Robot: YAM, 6 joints.
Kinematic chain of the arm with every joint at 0, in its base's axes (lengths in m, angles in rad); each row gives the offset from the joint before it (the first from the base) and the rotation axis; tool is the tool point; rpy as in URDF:
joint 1: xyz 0 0 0.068 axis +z
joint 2: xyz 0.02 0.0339 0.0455 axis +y
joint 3: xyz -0.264 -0.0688 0 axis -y
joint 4: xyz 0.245 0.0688 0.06 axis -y
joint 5: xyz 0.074 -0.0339 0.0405 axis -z
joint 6: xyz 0.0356 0 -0.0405 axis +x
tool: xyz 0 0 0 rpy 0 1.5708 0
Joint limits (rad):
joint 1: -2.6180..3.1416
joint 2: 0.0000..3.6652
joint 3: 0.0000..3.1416
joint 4: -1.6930..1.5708
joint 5: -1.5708..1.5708
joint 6: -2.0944..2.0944
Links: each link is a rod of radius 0.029 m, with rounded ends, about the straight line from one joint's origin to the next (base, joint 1, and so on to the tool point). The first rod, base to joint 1, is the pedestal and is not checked.
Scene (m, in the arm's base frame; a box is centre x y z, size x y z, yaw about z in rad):
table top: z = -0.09
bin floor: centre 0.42 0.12 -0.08 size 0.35 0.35 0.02 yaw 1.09
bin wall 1: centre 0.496 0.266 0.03 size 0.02 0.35 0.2 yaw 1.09
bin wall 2: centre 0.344 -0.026 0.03 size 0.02 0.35 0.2 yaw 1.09
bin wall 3: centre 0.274 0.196 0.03 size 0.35 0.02 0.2 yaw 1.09
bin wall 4: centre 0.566 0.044 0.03 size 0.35 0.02 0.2 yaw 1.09
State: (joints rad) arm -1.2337 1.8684 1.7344 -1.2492 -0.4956 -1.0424
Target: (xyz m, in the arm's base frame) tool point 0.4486 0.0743 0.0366
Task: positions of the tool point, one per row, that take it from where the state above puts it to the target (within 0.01 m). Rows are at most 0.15 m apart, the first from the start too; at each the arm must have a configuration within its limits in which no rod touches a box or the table.
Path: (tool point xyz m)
1: 0.2149 -0.2621 0.3246
2: 0.2567 -0.1676 0.3582
3: 0.2614 -0.0725 0.3892
4: 0.2334 0.0095 0.4172
5: 0.1816 0.0677 0.4417
6: 0.2664 0.0790 0.3915
7: 0.3395 0.0853 0.3220
8: 0.3963 0.0864 0.2368
9: 0.4336 0.0826 0.1400
10: 0.4486 0.0743 0.0366

